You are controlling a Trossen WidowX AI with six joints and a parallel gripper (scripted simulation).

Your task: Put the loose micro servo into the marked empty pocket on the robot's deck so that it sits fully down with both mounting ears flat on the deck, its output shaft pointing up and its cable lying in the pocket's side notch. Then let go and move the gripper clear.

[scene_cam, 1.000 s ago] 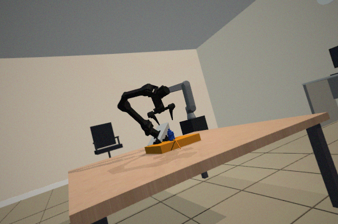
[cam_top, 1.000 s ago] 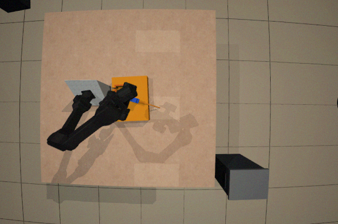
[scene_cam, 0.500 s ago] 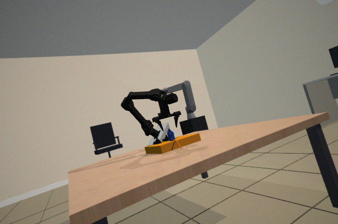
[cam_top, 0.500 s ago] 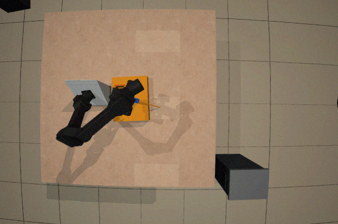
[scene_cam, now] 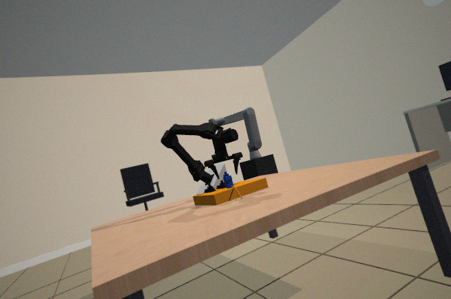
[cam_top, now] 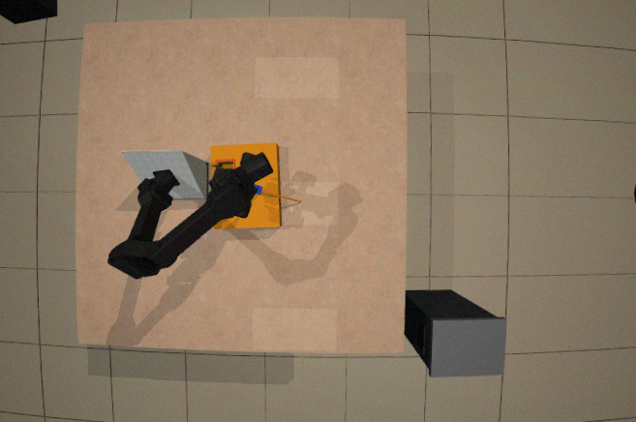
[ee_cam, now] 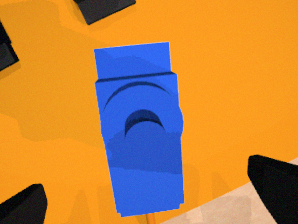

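My gripper tip is 80 mm above the orange deck and 20 mm to the right of it.
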